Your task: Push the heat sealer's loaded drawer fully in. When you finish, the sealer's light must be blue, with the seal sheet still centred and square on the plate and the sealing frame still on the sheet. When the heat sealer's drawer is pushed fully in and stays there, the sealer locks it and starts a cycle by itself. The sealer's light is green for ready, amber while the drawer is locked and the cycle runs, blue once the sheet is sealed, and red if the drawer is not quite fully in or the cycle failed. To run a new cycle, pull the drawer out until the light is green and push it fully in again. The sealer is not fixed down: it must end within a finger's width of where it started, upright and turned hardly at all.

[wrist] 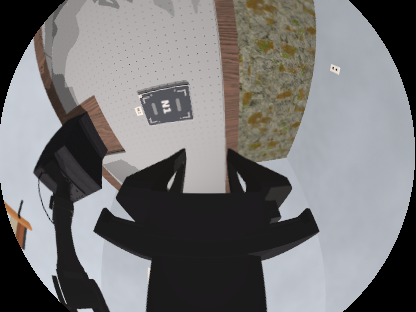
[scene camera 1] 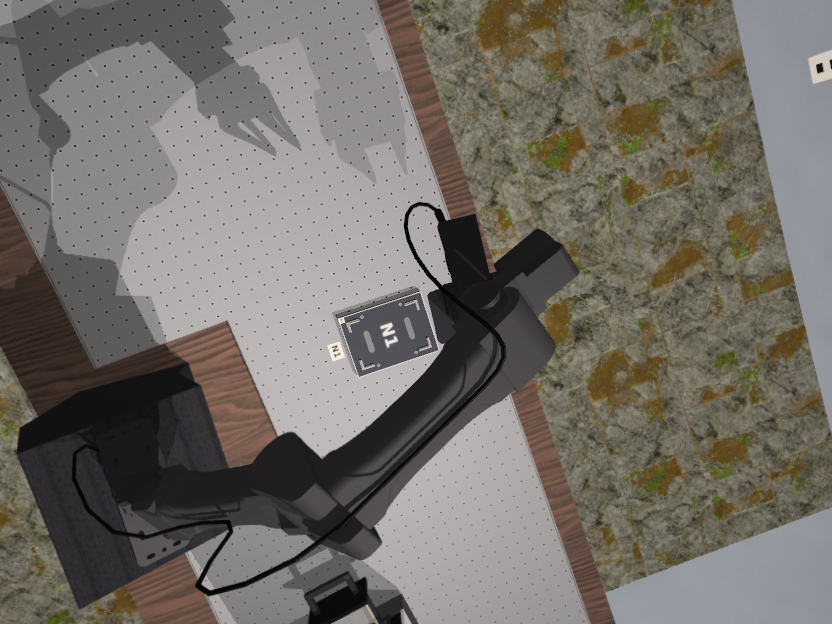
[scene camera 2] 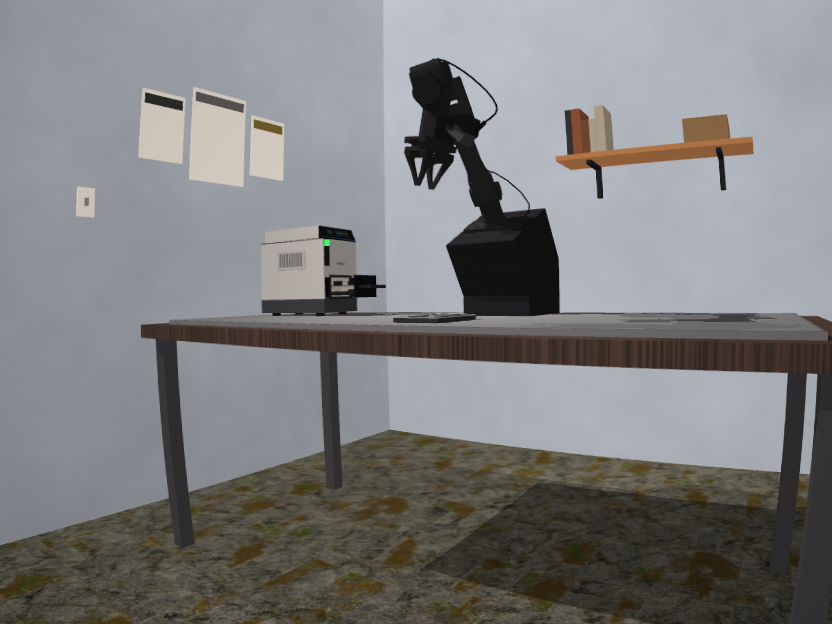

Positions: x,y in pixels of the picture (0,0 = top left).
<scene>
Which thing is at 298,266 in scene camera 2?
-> A heat sealer.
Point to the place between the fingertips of my gripper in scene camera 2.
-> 424,187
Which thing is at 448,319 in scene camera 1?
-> My gripper.
</scene>
